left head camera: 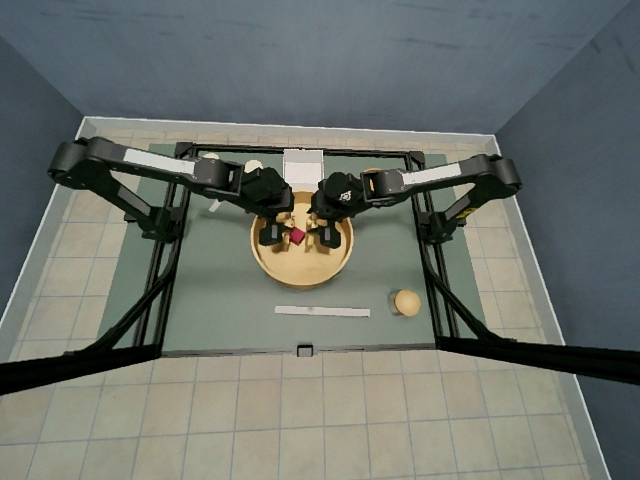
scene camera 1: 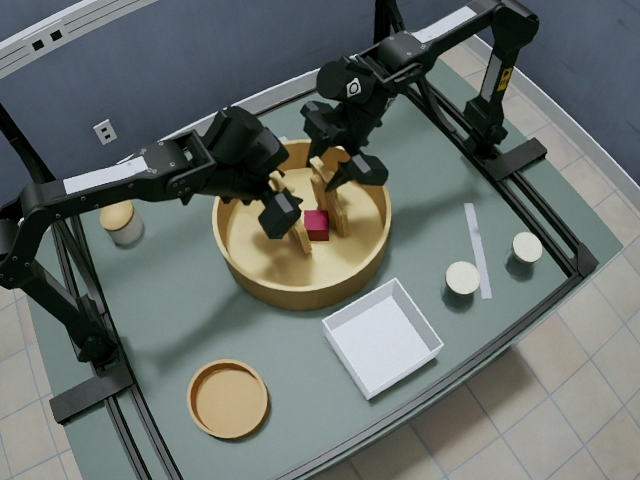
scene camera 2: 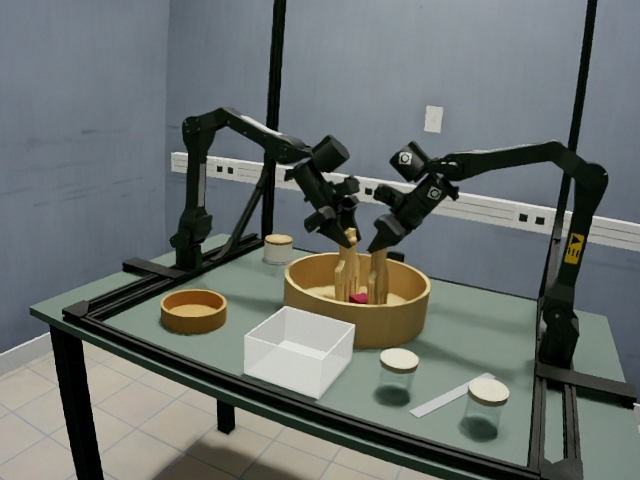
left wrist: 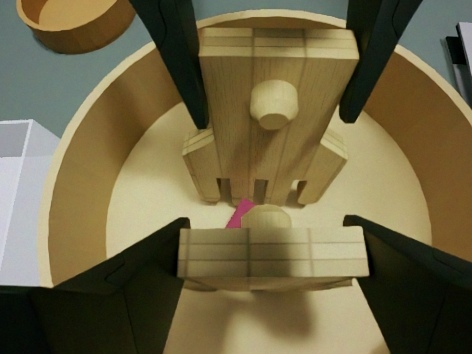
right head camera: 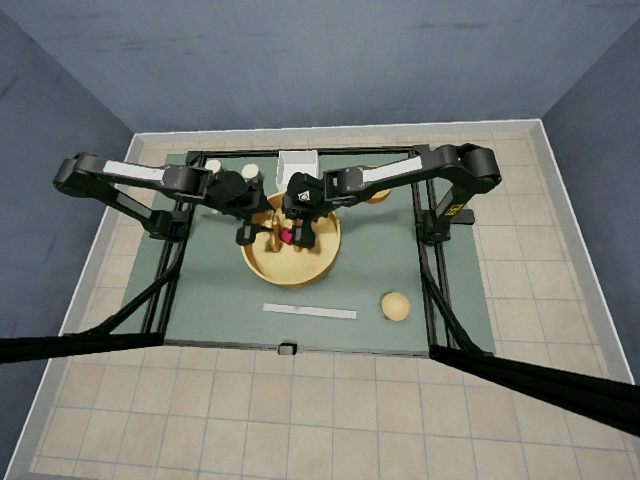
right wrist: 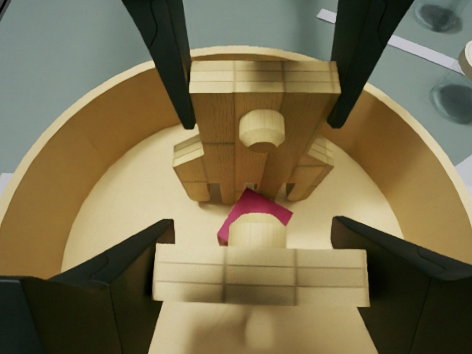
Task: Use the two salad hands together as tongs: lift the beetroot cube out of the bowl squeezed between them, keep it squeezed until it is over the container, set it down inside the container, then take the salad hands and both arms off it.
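Frame: origin at the left arm's base, x ahead, y left, z up, level; metres.
Where they show: left gripper, fingertip midpoint: [left head camera: 292,220] [scene camera 1: 317,179] [scene camera 2: 373,248] [left wrist: 266,226] [right head camera: 274,221] [right wrist: 262,126]; right gripper, fingertip midpoint: [left head camera: 307,222] [scene camera 1: 292,188] [scene camera 2: 355,244] [left wrist: 274,123] [right head camera: 289,223] [right wrist: 253,229]; left arm's base, link origin: [left head camera: 168,234] [scene camera 1: 479,147] [scene camera 2: 554,358] [right head camera: 175,234]; right arm's base, link origin: [left head camera: 429,236] [scene camera 1: 102,348] [scene camera 2: 188,266] [right head camera: 429,236].
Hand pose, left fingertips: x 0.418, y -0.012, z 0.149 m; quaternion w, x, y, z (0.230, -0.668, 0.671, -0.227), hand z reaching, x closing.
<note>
Each offset is from my left fingertips to the top centre of the thing.
The beetroot cube {0.117 m down, 0.010 m ahead, 0.004 m left} [left head camera: 297,235] [scene camera 1: 316,224] [scene camera 2: 358,298] [right wrist: 250,200] lies on the floor of the wooden bowl {0.075 m down, 0.032 m ahead, 0.011 m right} [scene camera 1: 305,298] [scene camera 2: 392,330], between two upright salad hands; whether both touch it I cannot tell. My left gripper [scene camera 1: 320,174] [left wrist: 266,226] is shut on one salad hand {0.020 m up, 0.012 m back, 0.000 m left} [scene camera 1: 337,209] [scene camera 2: 378,279], on the cube's right in scene camera 1. My right gripper [scene camera 1: 284,188] [right wrist: 253,229] is shut on the other salad hand {0.027 m up, 0.049 m ahead, 0.004 m right} [scene camera 2: 347,273] [left wrist: 275,160], on its left. Both hands' fingers point down into the bowl. The white square container {0.092 m down, 0.033 m ahead, 0.261 m left} [scene camera 1: 417,317] [scene camera 2: 333,361] stands beside the bowl, empty.
A small round wooden dish {0.128 m down, 0.312 m ahead, 0.217 m left} [scene camera 2: 193,322] stands left of the container in scene camera 2. Two lidded jars {0.097 m down, 0.145 m back, 0.252 m left} [scene camera 1: 462,279] {0.097 m down, 0.299 m back, 0.276 m left} [scene camera 1: 527,248] stand right of the container in scene camera 1, by a pale strip {0.166 m down, 0.246 m back, 0.204 m left} [scene camera 1: 476,248]. Another jar {0.100 m down, 0.357 m ahead, 0.226 m right} [scene camera 1: 121,222] stands beyond the bowl.
</note>
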